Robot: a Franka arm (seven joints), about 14 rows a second.
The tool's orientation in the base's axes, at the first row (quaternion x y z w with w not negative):
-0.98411 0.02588 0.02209 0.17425
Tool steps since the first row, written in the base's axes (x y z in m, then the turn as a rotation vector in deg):
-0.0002 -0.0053 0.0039 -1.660 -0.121 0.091
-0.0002 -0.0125 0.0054 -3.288 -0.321 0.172
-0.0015 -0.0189 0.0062 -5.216 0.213 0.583
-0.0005 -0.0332 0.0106 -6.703 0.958 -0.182
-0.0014 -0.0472 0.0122 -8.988 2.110 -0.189
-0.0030 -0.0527 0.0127 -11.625 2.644 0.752
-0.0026 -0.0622 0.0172 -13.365 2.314 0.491
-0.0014 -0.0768 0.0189 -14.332 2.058 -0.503
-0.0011 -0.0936 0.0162 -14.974 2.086 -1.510
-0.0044 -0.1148 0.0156 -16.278 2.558 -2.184
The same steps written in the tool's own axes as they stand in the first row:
-0.0002 0.0036 -0.0055 -1.656 0.180 -0.070
0.0001 0.0099 -0.0094 -3.276 0.435 -0.159
-0.0010 0.0157 -0.0123 -5.244 -0.093 -0.294
0.0004 0.0275 -0.0214 -6.719 -0.443 0.731
0.0000 0.0402 -0.0276 -9.049 -1.387 1.213
-0.0014 0.0453 -0.0299 -11.752 -2.055 0.605
-0.0008 0.0526 -0.0375 -13.460 -1.555 0.796
0.0009 0.0657 -0.0441 -14.361 -0.918 1.674
0.0021 0.0823 -0.0474 -14.950 -0.562 2.651
-0.0002 0.1026 -0.0540 -16.236 -0.698 3.490

